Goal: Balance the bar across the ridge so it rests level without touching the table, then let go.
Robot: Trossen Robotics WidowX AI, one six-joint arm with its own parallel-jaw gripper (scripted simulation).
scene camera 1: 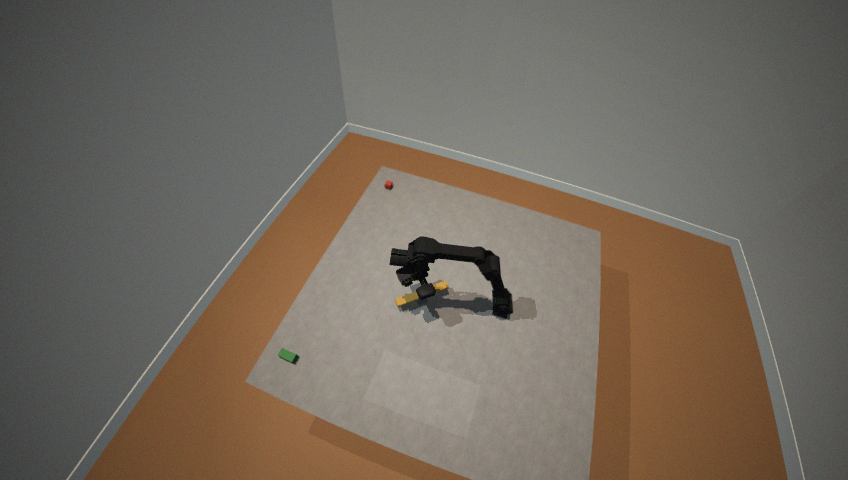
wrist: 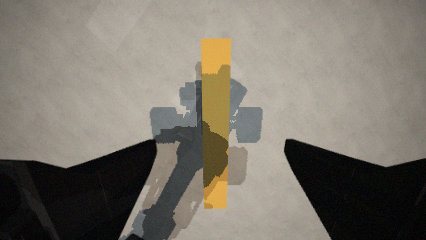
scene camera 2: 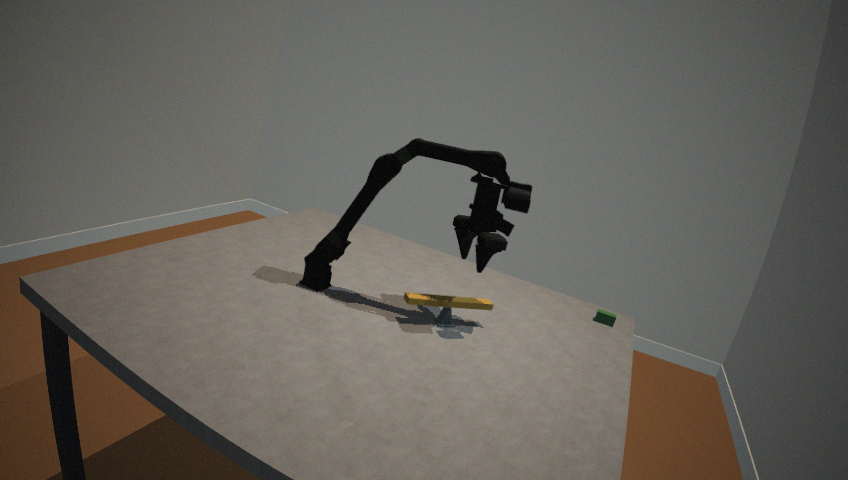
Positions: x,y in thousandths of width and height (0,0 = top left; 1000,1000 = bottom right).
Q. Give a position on a yellow bar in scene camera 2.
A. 485,622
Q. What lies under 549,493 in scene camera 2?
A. My gripper.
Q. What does my gripper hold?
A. Nothing.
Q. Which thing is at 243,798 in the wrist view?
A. My gripper.
